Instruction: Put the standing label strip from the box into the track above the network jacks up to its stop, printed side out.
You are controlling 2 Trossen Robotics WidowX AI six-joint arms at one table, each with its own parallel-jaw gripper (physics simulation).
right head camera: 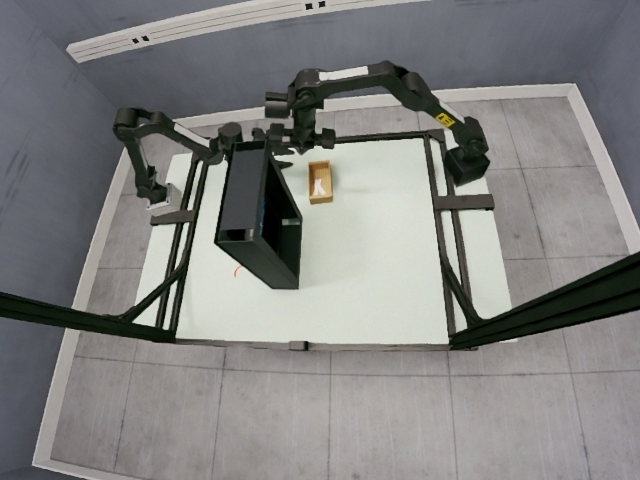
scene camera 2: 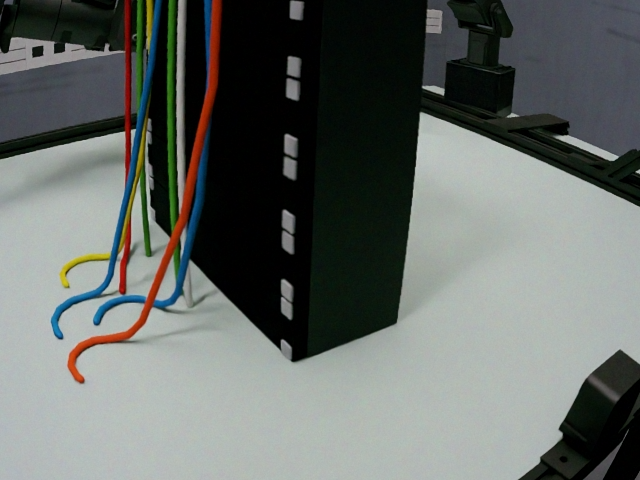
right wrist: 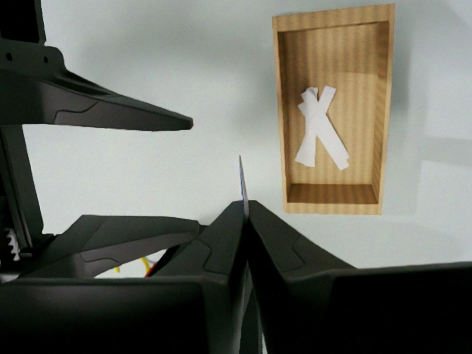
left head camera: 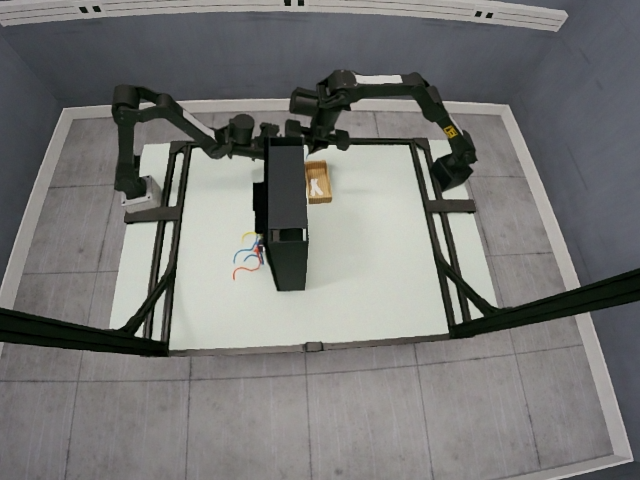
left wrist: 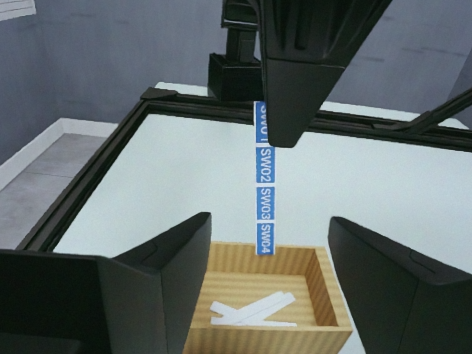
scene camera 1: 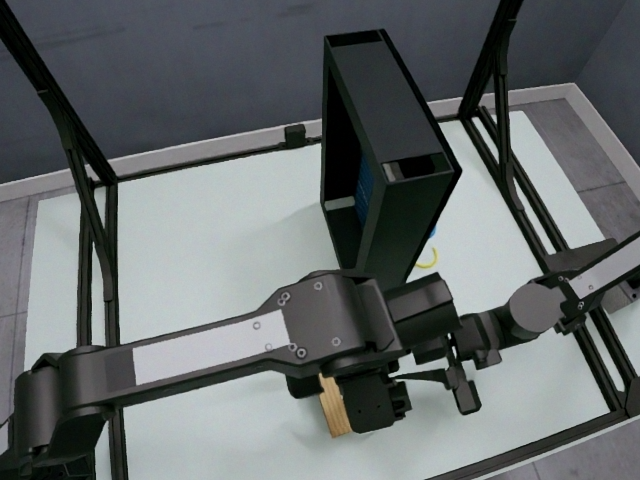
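Seen in the pictures: left gripper, fingertip midpoint: (right head camera: 294, 158) (right wrist: 195, 179) (left wrist: 270, 225); right gripper, fingertip midpoint: (right head camera: 300, 154) (right wrist: 244, 212) (left head camera: 309, 153) (left wrist: 280, 145); left arm's base, origin of the base link: (right head camera: 158, 196) (left head camera: 136, 189); right arm's base, origin of the base link: (right head camera: 468, 155) (scene camera 2: 482, 64) (left head camera: 455, 164) (left wrist: 239, 60) (scene camera 1: 28, 463).
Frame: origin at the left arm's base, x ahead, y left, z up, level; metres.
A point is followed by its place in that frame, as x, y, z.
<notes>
My right gripper (left wrist: 280, 145) {0.564, -0.070, 0.103} (right wrist: 244, 212) {0.564, -0.070, 0.103} is shut on the top of a narrow label strip (left wrist: 265, 200) {0.557, -0.066, 0.079} (right wrist: 242, 180) {0.564, -0.060, 0.097}, which hangs upright. Blue fields reading SW01 to SW04 face the left wrist camera. My left gripper (right head camera: 290, 158) {0.538, -0.063, 0.083} (left wrist: 270, 225) {0.538, -0.063, 0.083} (right wrist: 195, 179) {0.538, -0.063, 0.083} is partly open and empty; its fingertips point toward the strip from either side, apart from it. The wooden box (left head camera: 329, 180) {0.636, -0.092, -0.037} (right head camera: 331, 180) {0.637, -0.087, -0.048} (left wrist: 280, 339) {0.555, -0.098, -0.047} (right wrist: 332, 209) {0.589, -0.148, -0.034} stands on the table near the strip and holds several white strips (left wrist: 255, 310) {0.591, -0.091, -0.068} (right wrist: 322, 125) {0.590, -0.086, -0.068}. The jacks and their track cannot be made out.
A tall black rack case (left head camera: 286, 186) {0.449, -0.310, 0.325} (right head camera: 242, 191) {0.449, -0.316, 0.325} (scene camera 1: 387, 103) {0.453, -0.289, 0.325} (scene camera 2: 356, 180) {0.417, -0.428, 0.040} stands beside the grippers and hides part of the left one in the left head camera. Coloured cables, among them an orange cable (scene camera 2: 170, 248) {0.334, -0.359, -0.002} and a yellow cable (scene camera 1: 435, 258) {0.312, -0.214, -0.071}, hang from it onto the table.
</notes>
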